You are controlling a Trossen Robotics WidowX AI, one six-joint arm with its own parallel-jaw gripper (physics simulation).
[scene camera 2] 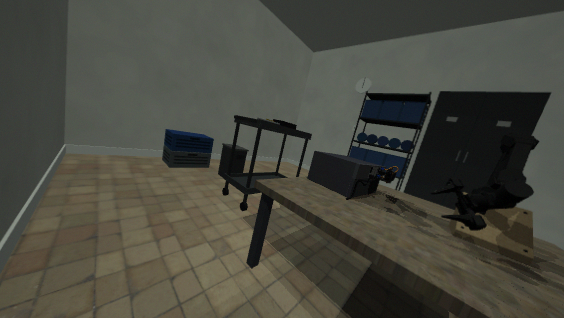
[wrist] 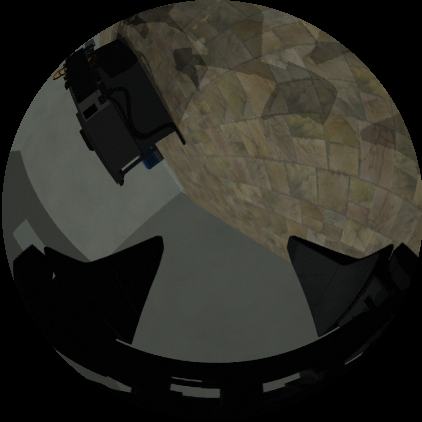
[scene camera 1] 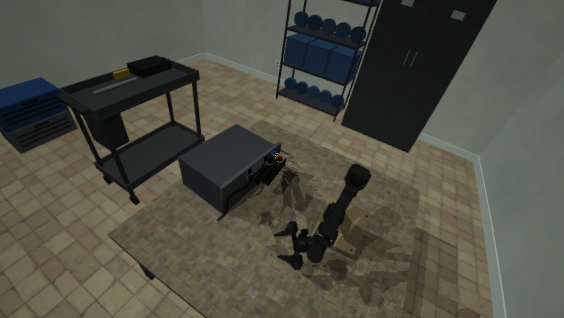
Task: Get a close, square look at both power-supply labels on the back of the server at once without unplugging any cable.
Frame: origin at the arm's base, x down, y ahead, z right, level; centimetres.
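Seen in the pictures: gripper, between the fingertips: (scene camera 2: 436, 204) (wrist: 227, 243) (scene camera 1: 275, 245).
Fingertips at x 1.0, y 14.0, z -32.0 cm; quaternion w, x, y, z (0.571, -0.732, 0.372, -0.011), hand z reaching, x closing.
Observation:
Offsets run from my fingertips to a thing's top centre. "spot": to the spot under its first point. Level surfaces: height alone.
The dark grey server (scene camera 1: 227, 152) (scene camera 2: 332, 170) lies on the table, its back turned toward the arm's side. In the wrist view the server's back {spot: dx -1.9, dy +33.7, dz +14.6 cm} (wrist: 111, 137) is at the upper left, small, dark and strongly tilted. Black, blue and orange cables {spot: dx -5.5, dy +25.7, dz +38.8 cm} (scene camera 1: 275, 161) (scene camera 2: 387, 174) (wrist: 80, 70) bunch at its far part. A black power cable {spot: dx +5.0, dy +33.8, dz +16.0 cm} (wrist: 131, 117) (scene camera 1: 231, 196) loops down to the table. No power-supply label can be read in any view. My gripper (scene camera 1: 281, 246) (scene camera 2: 440, 205) (wrist: 227, 243) is open and empty, low over the table, apart from the server.
The table {dx +14.1 cm} (scene camera 1: 200, 270) (scene camera 2: 340, 220) carries the server and the arm's wooden base plate (scene camera 2: 500, 232). A dark cart (scene camera 1: 150, 87) (scene camera 2: 272, 126) stands behind the server. A shelf rack (scene camera 1: 320, 36), a dark cabinet (scene camera 1: 400, 75) and stacked crates (scene camera 2: 187, 147) stand farther off.

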